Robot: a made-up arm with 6 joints.
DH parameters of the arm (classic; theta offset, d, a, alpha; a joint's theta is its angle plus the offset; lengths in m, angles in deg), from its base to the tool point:
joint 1: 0 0.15 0 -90
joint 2: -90 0 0.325 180
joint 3: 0 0 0 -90
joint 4: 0 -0.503 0 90
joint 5: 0 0.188 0 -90
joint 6: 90 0 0 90
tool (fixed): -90 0 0 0
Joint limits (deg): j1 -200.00..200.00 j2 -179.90..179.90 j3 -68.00..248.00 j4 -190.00..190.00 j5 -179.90..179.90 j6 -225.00..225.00
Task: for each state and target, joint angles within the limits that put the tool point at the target. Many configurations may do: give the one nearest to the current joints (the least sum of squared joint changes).
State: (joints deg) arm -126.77 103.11 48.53 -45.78 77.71 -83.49
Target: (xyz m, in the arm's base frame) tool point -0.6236 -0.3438 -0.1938
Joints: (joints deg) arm -139.59 87.32 57.12 -40.71 77.71 -83.49
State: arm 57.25 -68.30 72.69 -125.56 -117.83 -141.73
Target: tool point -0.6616 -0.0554 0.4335
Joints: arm 15.29 -109.51 37.92 -130.09 -117.83 -141.73
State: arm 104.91 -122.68 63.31 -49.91 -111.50 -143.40
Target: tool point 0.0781 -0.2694 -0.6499
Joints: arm 86.09 -173.60 88.73 -59.19 -111.50 -143.40
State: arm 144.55 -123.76 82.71 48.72 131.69 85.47
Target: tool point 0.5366 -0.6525 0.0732
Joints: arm 120.26 -104.80 59.90 44.24 131.69 85.47
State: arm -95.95 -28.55 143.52 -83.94 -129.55 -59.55
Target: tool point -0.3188 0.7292 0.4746
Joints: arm -68.06 -62.42 118.99 -82.88 -129.55 -59.55
